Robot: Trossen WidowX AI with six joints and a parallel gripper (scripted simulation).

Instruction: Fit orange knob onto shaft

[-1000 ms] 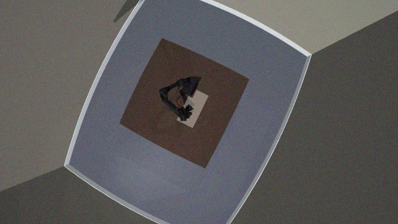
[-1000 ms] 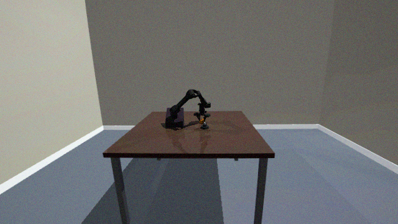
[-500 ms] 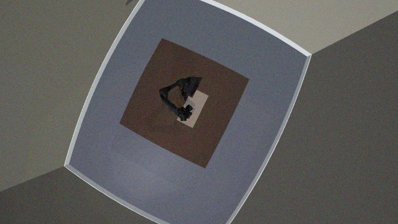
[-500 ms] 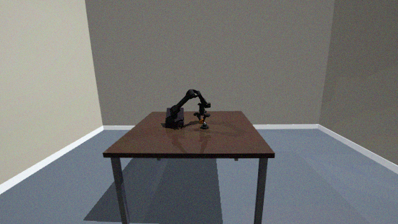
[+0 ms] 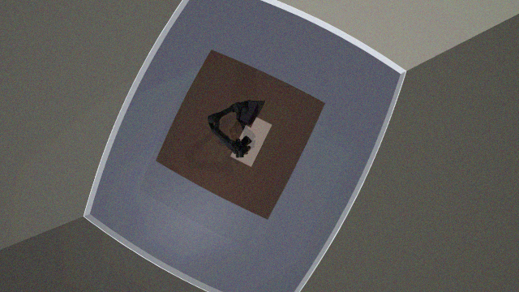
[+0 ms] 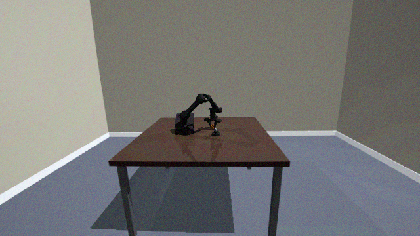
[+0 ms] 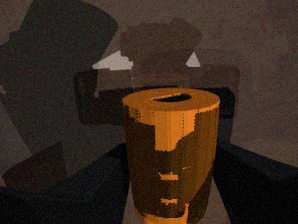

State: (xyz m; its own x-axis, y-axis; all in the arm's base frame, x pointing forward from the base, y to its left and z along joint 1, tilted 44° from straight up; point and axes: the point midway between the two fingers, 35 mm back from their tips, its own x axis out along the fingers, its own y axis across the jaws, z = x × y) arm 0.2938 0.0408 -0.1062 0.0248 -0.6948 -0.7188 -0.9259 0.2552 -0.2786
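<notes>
Now: gripper tip 1 cm to the left of the orange knob, 1 cm below it and 1 cm past it. Also, from my gripper tip: dark round pedestal: 17 cm to the right, 4 cm ahead, 1 cm above.
</notes>
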